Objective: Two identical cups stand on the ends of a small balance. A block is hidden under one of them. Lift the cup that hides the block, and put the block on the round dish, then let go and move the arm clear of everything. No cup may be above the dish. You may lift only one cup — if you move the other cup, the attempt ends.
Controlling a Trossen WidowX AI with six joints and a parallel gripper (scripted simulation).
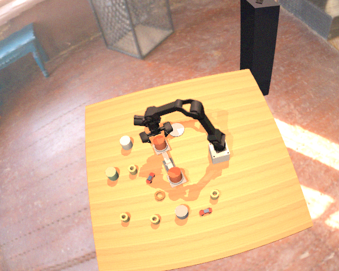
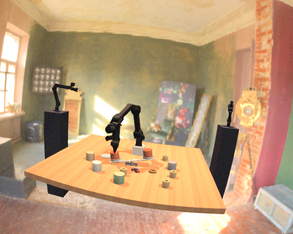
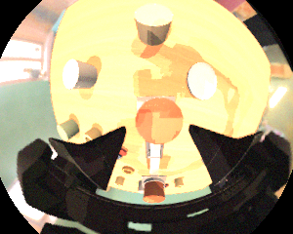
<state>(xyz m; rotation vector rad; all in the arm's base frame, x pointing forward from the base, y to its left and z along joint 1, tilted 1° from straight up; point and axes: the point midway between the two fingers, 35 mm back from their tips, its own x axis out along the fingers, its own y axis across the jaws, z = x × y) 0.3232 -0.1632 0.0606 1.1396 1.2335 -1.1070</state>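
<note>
Now: gripper tip 60 mm above the grey block. The rest, counted from my gripper tip: round dish (130 mm behind, 100 mm below, 90 mm to the right); balance (140 mm to the left, 80 mm below, 10 mm behind); balance beam (140 mm to the left, 60 mm below, 20 mm behind).
</note>
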